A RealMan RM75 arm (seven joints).
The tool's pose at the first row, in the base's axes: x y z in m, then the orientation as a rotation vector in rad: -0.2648, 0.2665, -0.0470, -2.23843, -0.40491, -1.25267
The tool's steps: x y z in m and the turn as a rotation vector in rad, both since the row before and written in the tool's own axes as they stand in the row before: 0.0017, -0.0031, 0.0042, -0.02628, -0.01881, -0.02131; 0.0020, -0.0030, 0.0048, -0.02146, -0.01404, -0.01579; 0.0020, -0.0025, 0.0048, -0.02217, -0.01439, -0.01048; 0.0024, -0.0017, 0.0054, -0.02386, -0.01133, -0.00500; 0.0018, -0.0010, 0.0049, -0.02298, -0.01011, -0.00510; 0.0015, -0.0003, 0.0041, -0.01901, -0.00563, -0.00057
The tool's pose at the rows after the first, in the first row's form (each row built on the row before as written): -0.2626, 0.2715, -0.0464, -2.27513, -0.42278, -1.25554; -0.2597, 0.2767, -0.0460, -2.30406, -0.43512, -1.25831; -0.2565, 0.2815, -0.0459, -2.33355, -0.44086, -1.25832; -0.2523, 0.2859, -0.0461, -2.36192, -0.43797, -1.25988; -0.2483, 0.2894, -0.0468, -2.38871, -0.43519, -1.26227; -0.2447, 0.2918, -0.0476, -2.40862, -0.42743, -1.26570
